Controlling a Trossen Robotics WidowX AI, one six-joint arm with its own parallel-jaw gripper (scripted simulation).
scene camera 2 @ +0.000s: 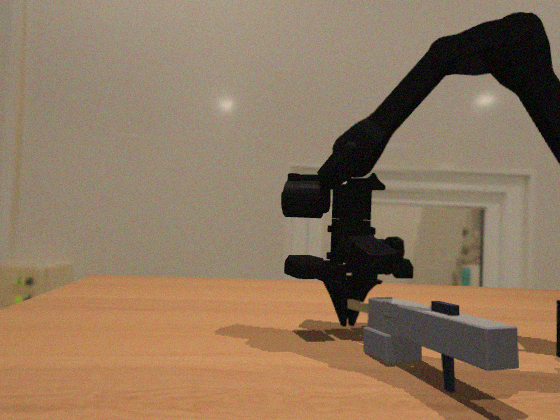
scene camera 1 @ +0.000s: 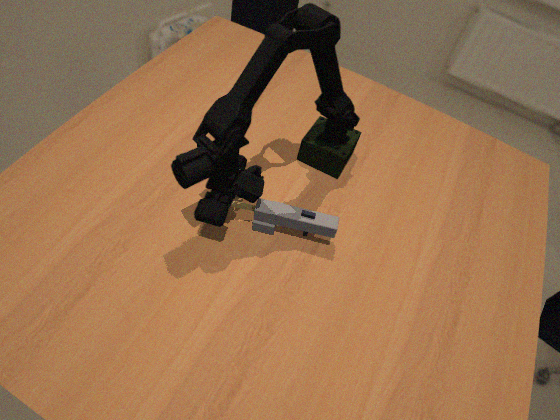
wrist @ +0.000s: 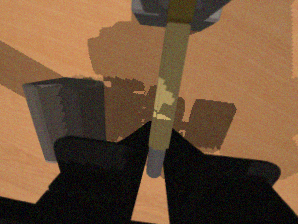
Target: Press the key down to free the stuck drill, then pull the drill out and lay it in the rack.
Labels:
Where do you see a grey block housing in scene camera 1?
267,214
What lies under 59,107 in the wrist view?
A grey rack.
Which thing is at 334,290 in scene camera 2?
My gripper.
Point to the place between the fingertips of my gripper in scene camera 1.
220,209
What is my gripper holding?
A drill.

